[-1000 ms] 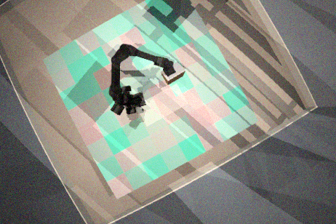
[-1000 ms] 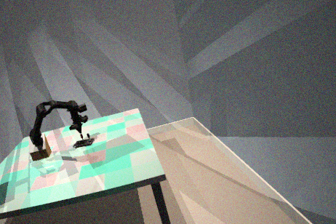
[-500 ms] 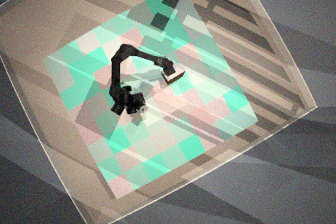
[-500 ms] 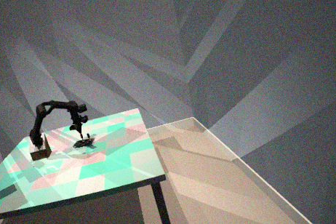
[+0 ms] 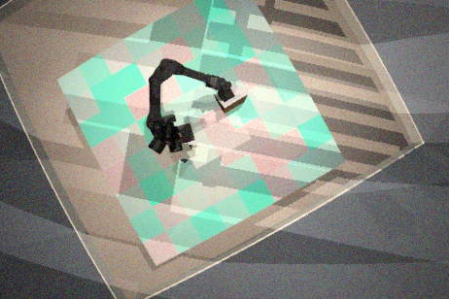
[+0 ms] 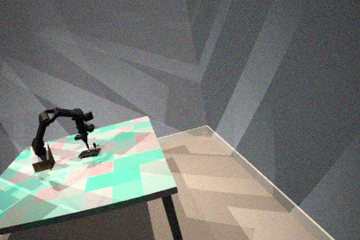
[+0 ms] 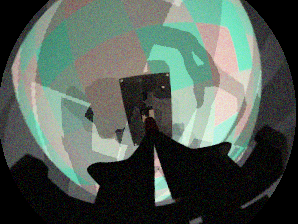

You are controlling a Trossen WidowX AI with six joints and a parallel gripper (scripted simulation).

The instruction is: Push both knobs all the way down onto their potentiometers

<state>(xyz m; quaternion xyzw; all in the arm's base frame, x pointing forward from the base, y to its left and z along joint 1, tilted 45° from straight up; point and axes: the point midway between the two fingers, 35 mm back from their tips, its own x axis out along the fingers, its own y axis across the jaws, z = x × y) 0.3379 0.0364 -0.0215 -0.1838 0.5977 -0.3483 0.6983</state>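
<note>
The red knob is 20 mm below my gripper tip.
</note>
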